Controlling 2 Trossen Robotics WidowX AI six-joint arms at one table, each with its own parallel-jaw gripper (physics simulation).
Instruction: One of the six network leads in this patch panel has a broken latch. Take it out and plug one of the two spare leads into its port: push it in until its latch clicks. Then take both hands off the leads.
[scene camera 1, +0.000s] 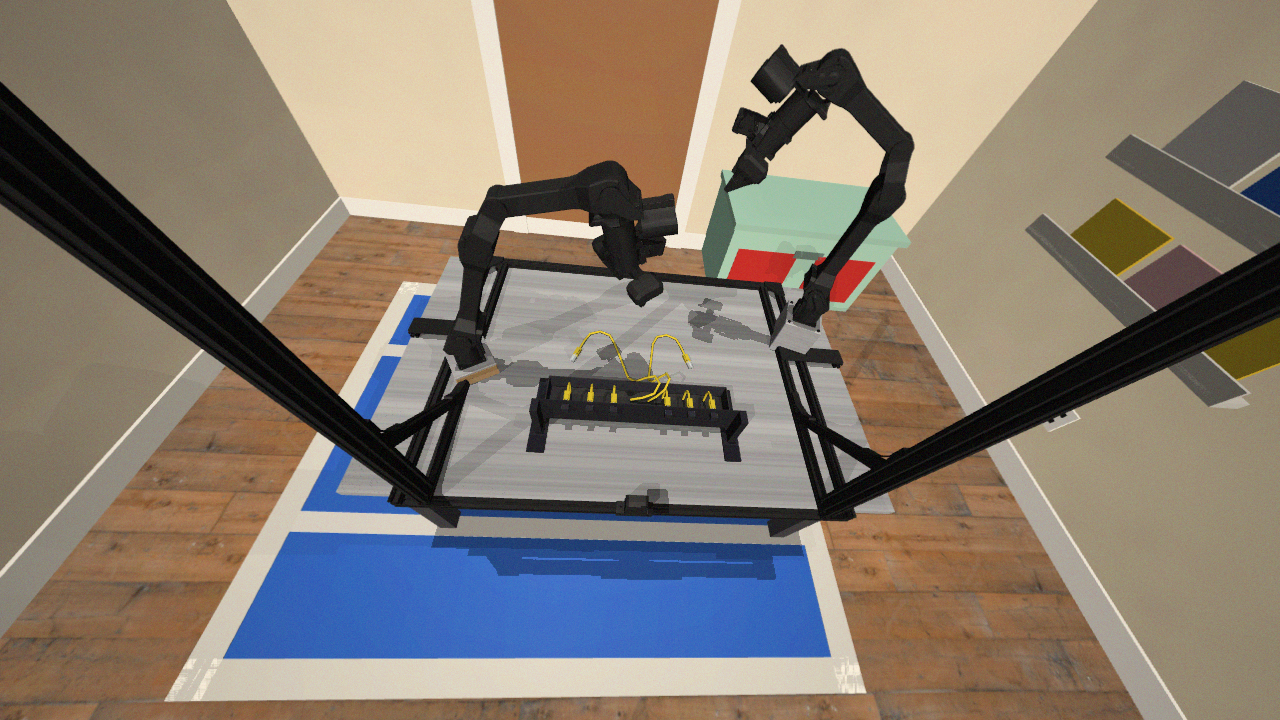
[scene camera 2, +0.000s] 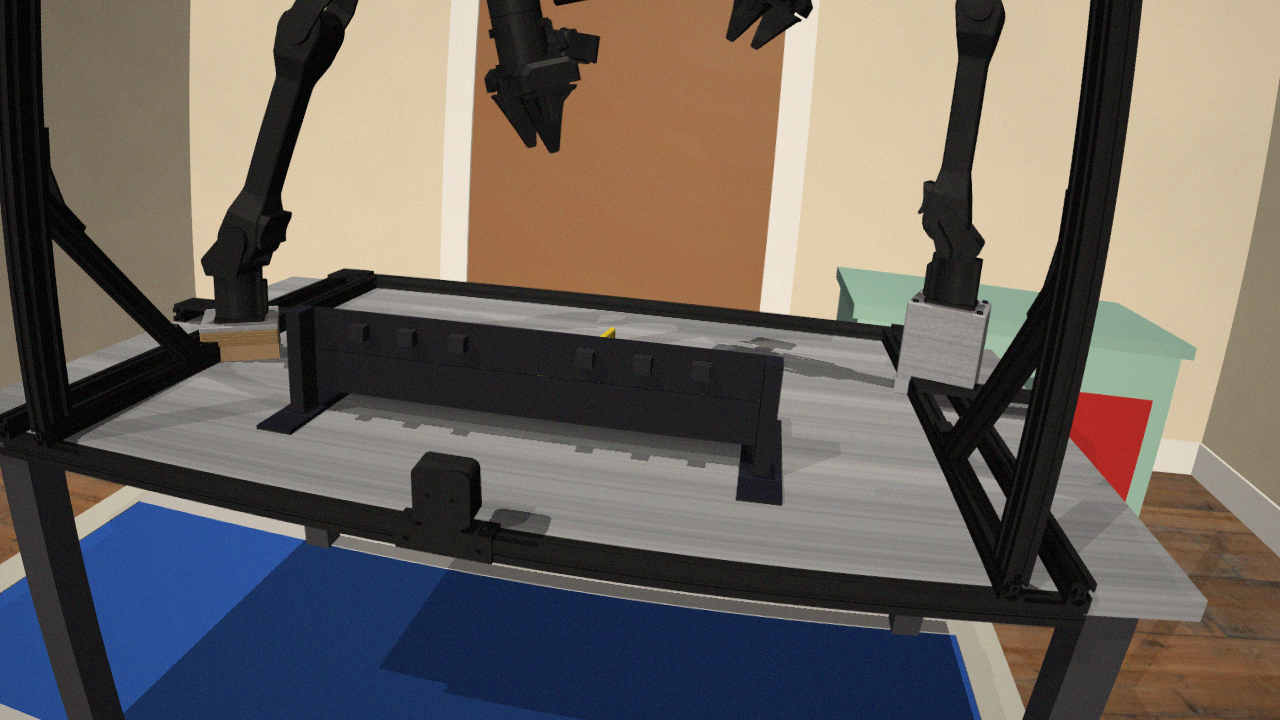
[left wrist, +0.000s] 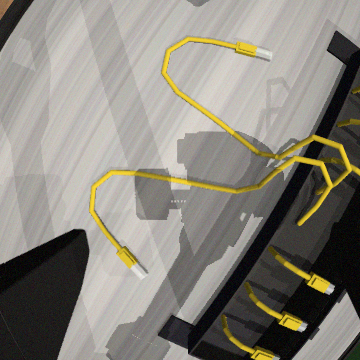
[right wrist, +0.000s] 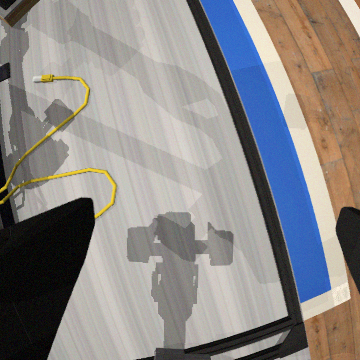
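Where they show: left gripper, fingertip midpoint: (scene camera 2: 542, 149) (left wrist: 213, 240); right gripper, fingertip midpoint: (scene camera 1: 729, 181) (scene camera 2: 741, 44) (right wrist: 222, 216); left arm's base, origin of the base link: (scene camera 1: 469, 356) (scene camera 2: 240, 316); right arm's base, origin of the base link: (scene camera 1: 804, 316) (scene camera 2: 951, 302).
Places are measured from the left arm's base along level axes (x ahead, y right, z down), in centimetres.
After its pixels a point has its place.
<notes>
The black patch panel (scene camera 1: 626, 413) {z -2.4, x 25.5, y 33.8 cm} (scene camera 2: 537, 380) {z -1.6, x 29.5, y 36.2 cm} (left wrist: 218, 300) stands on the table with three yellow leads on its left half, one being a lead (scene camera 1: 566, 392) (left wrist: 320, 283), and three on its right half, one being a lead (scene camera 1: 711, 401) {z -5.0, x 43.8, y 41.8 cm}. I cannot tell which latch is broken. The left spare lead (scene camera 1: 575, 356) {z 3.6, x 24.3, y 9.7 cm} (left wrist: 127, 257) {z 3.1, x 25.8, y 8.6 cm} (right wrist: 46, 78) {z 3.2, x 26.1, y 8.4 cm} and right spare lead (scene camera 1: 688, 361) {z 3.3, x 51.2, y 25.9 cm} (left wrist: 246, 48) {z 3.1, x 51.5, y 24.4 cm} lie looped behind the panel. My left gripper (scene camera 1: 644, 291) {z -22.1, x 35.0, y 16.9 cm} (scene camera 2: 542, 148) {z -22.1, x 35.0, y 16.9 cm} is open and empty, high behind the panel. My right gripper (scene camera 1: 729, 188) {z -37.5, x 64.2, y 9.0 cm} (scene camera 2: 742, 42) {z -37.5, x 64.2, y 9.0 cm} (right wrist: 222, 216) {z -37.5, x 64.2, y 9.0 cm} is open and empty, higher, farther back.
The spare cables cross near the panel's middle. A black frame rail (scene camera 2: 626, 317) {z 3.7, x 58.2, y -9.5 cm} runs along the table's back edge, and a small black block (scene camera 1: 637, 504) {z -1.0, x 17.3, y 52.0 cm} (scene camera 2: 445, 492) {z 0.9, x 17.3, y 52.6 cm} sits at the front edge. Frame posts rise on both sides. A green cabinet (scene camera 1: 796, 205) stands behind, at the right.
</notes>
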